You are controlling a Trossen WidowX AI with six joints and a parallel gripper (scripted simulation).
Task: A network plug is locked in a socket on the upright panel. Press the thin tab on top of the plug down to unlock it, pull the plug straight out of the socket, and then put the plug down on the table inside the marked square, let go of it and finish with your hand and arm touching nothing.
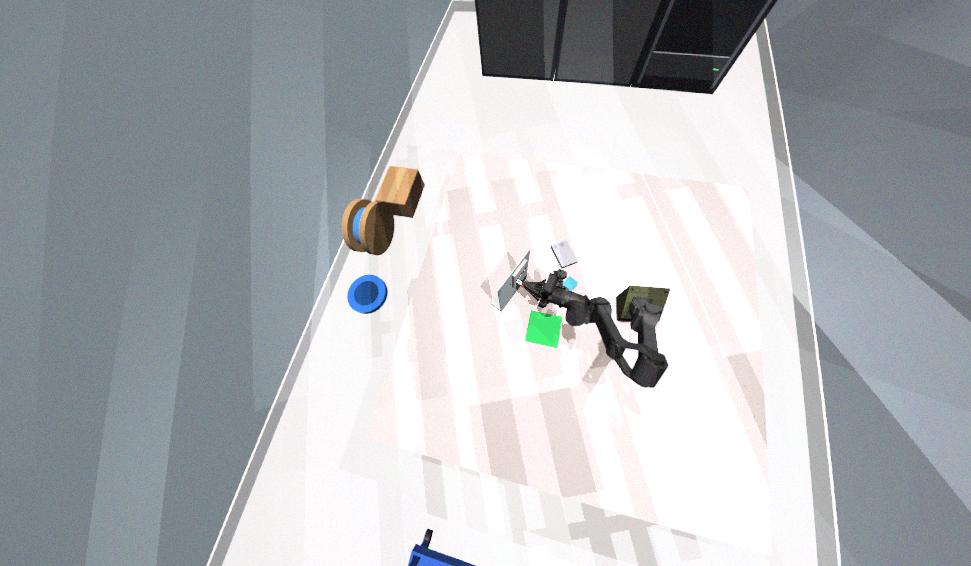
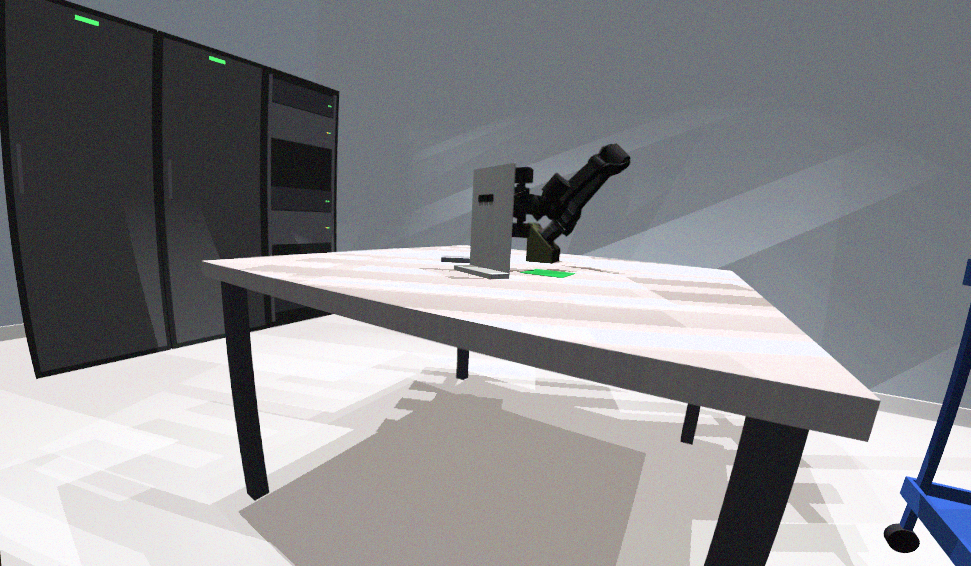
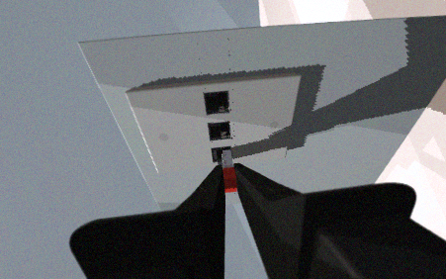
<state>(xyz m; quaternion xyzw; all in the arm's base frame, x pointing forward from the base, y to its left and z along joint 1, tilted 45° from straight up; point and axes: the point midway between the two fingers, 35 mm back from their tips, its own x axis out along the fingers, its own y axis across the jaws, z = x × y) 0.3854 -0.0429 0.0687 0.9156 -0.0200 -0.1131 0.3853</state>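
My gripper tip is 10 cm past the green marked square, 10 cm to the right of it and 18 cm above it. Also, from my gripper tip: network plug (1 cm ahead); then grey upright panel (3 cm ahead, 3 cm to the right, 7 cm below).
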